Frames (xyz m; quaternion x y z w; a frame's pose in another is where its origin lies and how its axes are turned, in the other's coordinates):
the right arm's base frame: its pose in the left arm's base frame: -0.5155 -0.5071 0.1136 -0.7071 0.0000 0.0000 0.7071
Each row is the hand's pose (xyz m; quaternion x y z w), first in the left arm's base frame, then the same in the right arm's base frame.
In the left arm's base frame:
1: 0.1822 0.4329 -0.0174 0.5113 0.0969 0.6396 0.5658
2: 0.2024 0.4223 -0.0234 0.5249 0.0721 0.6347 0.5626
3: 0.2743 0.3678 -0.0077 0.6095 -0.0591 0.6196 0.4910
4: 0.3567 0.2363 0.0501 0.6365 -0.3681 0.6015 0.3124
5: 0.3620 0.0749 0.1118 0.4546 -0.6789 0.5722 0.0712
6: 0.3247 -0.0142 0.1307 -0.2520 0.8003 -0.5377 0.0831
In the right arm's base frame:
1: 0.6977 0.1310 0.9400 0.7616 -0.3837 0.5208 0.0385
2: 0.7179 0.1370 0.9294 0.7689 -0.3978 0.4998 0.0267
3: 0.7898 0.1213 0.8749 -0.7782 0.4799 -0.3963 0.0838
4: 0.8722 0.0635 0.7434 -0.6710 0.6856 -0.1650 0.2292
5: 0.8775 0.0018 0.5820 -0.3718 0.8846 0.0754 0.2711
6: 0.8402 -0.0171 0.4929 -0.1194 0.9461 0.1857 0.2370

